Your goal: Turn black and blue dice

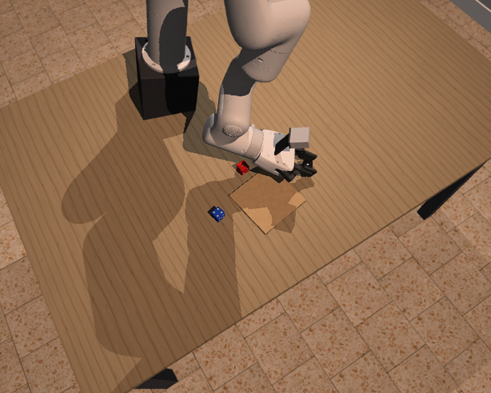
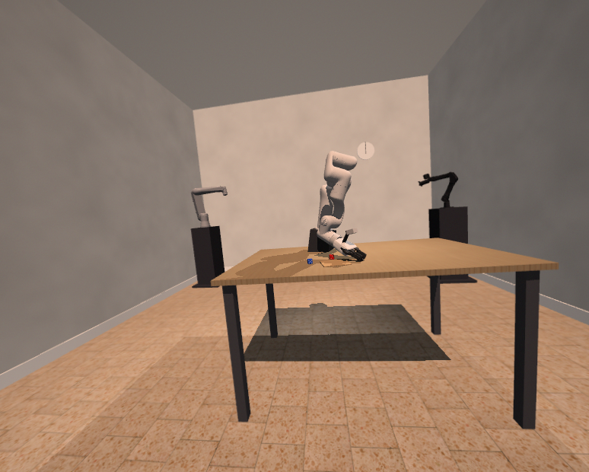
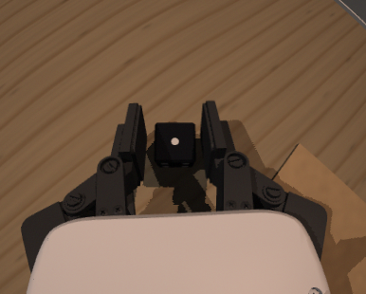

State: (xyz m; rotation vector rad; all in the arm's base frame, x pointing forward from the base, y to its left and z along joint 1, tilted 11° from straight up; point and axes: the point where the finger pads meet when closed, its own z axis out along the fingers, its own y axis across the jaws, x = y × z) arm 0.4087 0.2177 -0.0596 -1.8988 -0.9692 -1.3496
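The black die lies 10 mm below my hand. Also, from my hand: tan mat 130 mm to the right, 30 mm ahead, 20 mm below; then red die 150 mm to the right, 80 mm behind, 10 mm below; then blue die 270 mm to the right, 10 mm below, 10 mm ahead.
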